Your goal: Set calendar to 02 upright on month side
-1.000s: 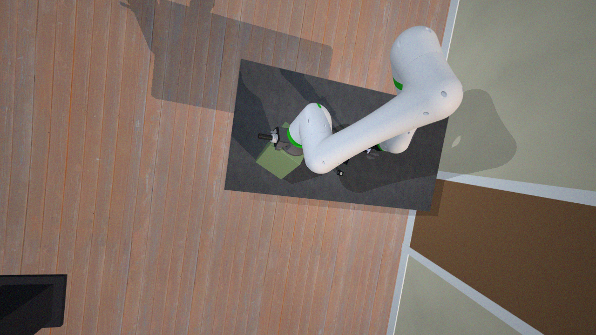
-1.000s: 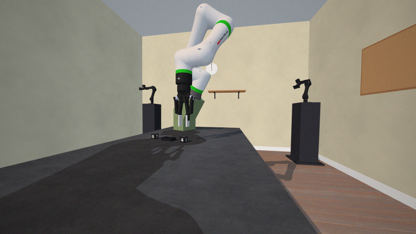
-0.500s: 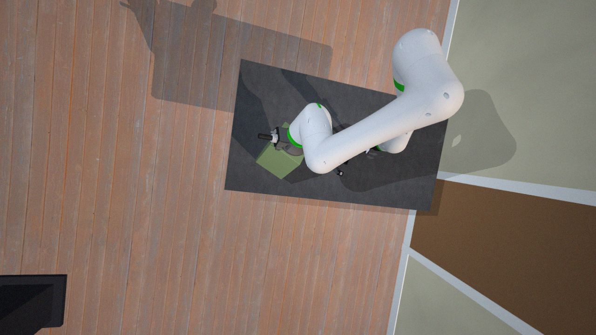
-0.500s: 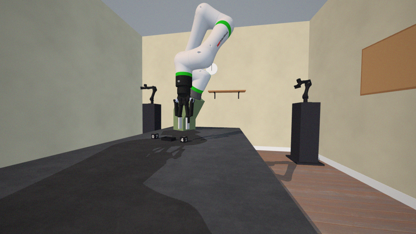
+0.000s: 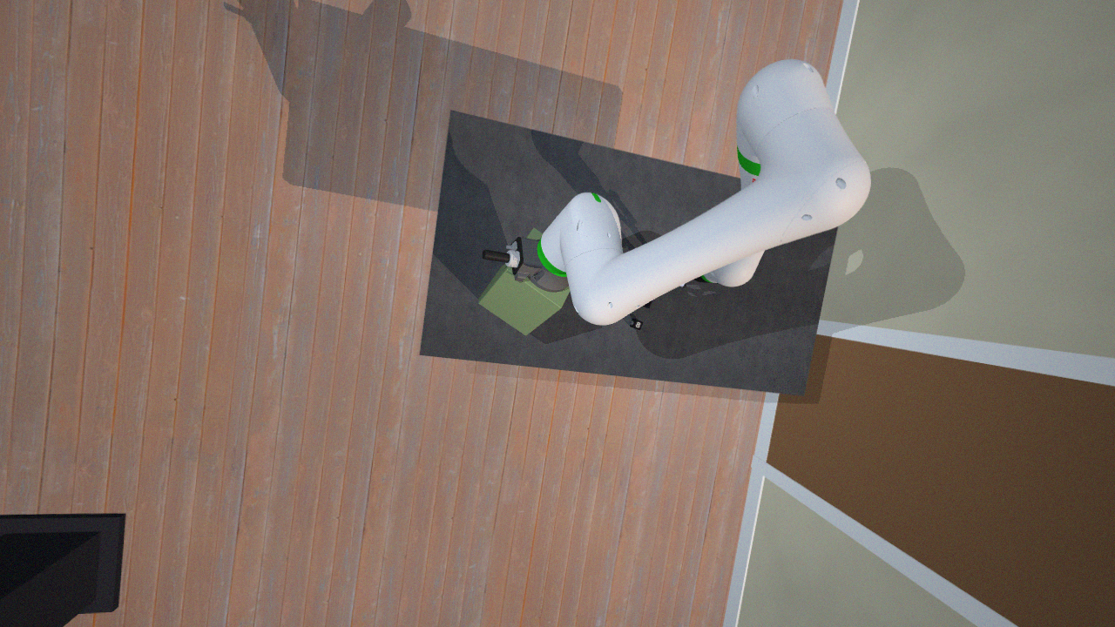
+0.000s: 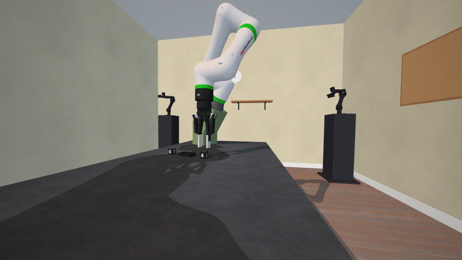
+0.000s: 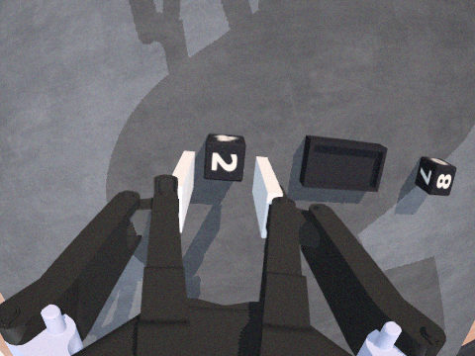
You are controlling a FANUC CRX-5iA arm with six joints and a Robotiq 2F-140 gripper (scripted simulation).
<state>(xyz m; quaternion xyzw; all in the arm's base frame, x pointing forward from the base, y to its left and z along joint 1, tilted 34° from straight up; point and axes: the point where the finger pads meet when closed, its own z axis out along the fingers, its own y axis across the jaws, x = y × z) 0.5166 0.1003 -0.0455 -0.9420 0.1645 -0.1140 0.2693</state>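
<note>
Now: hand 70 mm above the black number cube. The rest, counted from my hand: black tray 30 mm behind, 110 mm to the right, 80 mm below.
</note>
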